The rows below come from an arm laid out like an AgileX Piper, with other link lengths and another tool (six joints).
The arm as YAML. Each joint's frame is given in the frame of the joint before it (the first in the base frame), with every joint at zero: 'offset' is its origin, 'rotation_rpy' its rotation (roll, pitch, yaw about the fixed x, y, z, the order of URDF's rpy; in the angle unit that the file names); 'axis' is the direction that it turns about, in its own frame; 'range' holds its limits. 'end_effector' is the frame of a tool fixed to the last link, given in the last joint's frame.
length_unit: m
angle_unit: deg
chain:
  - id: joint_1
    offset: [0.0, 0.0, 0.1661]
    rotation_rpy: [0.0, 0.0, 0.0]
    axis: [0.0, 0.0, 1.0]
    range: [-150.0, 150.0]
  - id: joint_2
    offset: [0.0, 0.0, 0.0]
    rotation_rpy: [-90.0, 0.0, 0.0]
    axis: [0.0, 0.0, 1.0]
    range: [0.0, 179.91]
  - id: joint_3
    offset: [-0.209, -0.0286, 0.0]
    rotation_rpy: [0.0, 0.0, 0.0]
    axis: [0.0, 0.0, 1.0]
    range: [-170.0, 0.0]
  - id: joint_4
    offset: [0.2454, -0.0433, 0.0]
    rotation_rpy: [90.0, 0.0, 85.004]
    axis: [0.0, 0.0, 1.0]
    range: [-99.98, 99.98]
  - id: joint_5
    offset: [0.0, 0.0, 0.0]
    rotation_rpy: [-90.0, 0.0, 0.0]
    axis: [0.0, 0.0, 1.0]
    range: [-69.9, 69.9]
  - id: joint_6
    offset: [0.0, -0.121, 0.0]
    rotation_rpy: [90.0, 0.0, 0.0]
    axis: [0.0, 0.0, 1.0]
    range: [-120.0, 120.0]
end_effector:
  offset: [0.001, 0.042, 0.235]
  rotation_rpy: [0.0, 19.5, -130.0]
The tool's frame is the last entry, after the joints.
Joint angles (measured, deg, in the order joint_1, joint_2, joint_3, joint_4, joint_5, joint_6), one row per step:
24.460, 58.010, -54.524, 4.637, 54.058, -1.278
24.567, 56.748, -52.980, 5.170, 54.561, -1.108
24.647, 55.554, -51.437, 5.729, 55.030, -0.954
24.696, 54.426, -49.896, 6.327, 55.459, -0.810
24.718, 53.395, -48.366, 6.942, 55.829, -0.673
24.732, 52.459, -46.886, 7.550, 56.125, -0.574
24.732, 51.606, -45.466, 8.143, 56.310, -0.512
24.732, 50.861, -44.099, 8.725, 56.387, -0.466
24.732, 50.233, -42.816, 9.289, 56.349, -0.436
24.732, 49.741, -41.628, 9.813, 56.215, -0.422
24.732, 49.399, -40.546, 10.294, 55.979, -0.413
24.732, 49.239, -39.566, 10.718, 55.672, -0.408
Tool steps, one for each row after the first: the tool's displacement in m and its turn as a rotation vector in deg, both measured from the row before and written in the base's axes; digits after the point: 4 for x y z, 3 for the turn. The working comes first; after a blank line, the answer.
Tool pose at each row, in the base's axes (x y z in m, rotation vector in deg; the steps are taken from these numbers as rounded here):
0.3152, 0.2150, 0.1074, -140.534, 39.620, -62.604
0.3065, 0.2149, 0.1020, -141.024, 39.978, -61.304
0.2978, 0.2148, 0.0963, -141.530, 40.365, -59.965
0.2894, 0.2147, 0.0904, -142.031, 40.801, -58.577
0.2812, 0.2146, 0.0843, -142.540, 41.281, -57.161
0.2734, 0.2146, 0.0783, -143.023, 41.726, -55.791
0.2664, 0.2148, 0.0726, -143.426, 42.142, -54.529
0.2599, 0.2151, 0.0670, -143.779, 42.548, -53.331
0.2543, 0.2155, 0.0619, -144.058, 42.940, -52.230
0.2494, 0.2161, 0.0569, -144.304, 43.313, -51.227
0.2453, 0.2167, 0.0522, -144.512, 43.681, -50.326
0.2418, 0.2171, 0.0474, -144.755, 44.046, -49.482

-0.0087, -0.0001, -0.0054, 0.248, 0.986, 0.028
-0.0087, -0.0001, -0.0057, 0.245, 1.023, 0.011
-0.0084, -0.0001, -0.0059, 0.264, 1.059, -0.015
-0.0082, -0.0001, -0.0061, 0.261, 1.088, -0.045
-0.0078, 0.0000, -0.0060, 0.247, 1.048, -0.034
-0.0070, 0.0002, -0.0057, 0.253, 0.950, -0.035
-0.0065, 0.0003, -0.0056, 0.256, 0.893, -0.042
-0.0056, 0.0004, -0.0051, 0.267, 0.806, -0.051
-0.0049, 0.0006, -0.0050, 0.244, 0.736, -0.060
-0.0041, 0.0006, -0.0047, 0.225, 0.663, -0.078
-0.0035, 0.0004, -0.0048, 0.166, 0.648, -0.092

